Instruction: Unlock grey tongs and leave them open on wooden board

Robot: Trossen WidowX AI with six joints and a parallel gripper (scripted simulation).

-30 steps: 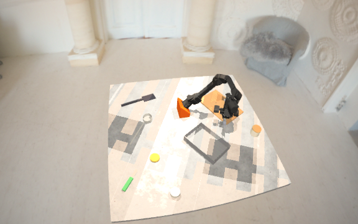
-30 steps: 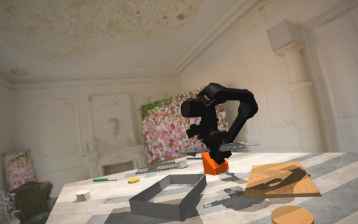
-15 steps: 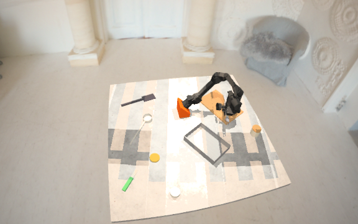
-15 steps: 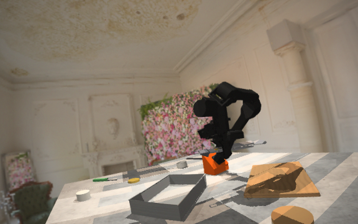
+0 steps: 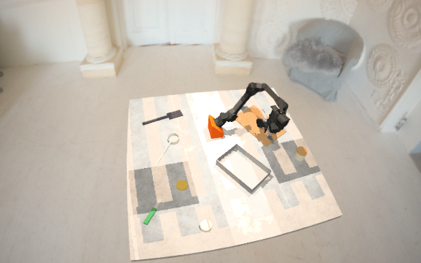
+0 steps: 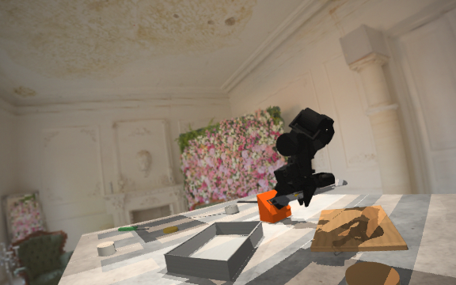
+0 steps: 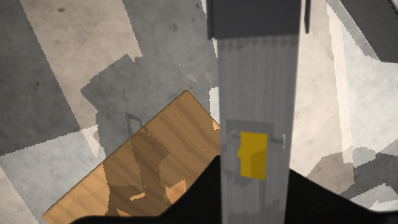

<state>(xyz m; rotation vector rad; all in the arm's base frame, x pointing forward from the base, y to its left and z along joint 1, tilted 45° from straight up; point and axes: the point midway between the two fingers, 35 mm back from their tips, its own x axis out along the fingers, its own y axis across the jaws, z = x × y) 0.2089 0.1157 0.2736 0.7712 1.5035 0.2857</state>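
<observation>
Now: gripper tip 180 mm past the wooden board, 120 mm above it and 70 mm to the right of it. From my gripper tip the other things lie so: yellow lock piece (40 mm above, 30 mm ahead); then grey roasting tin (220 mm to the right, 160 mm ahead, 100 mm below); then yellow disc (620 mm to the right, 170 mm ahead, 120 mm below).
</observation>
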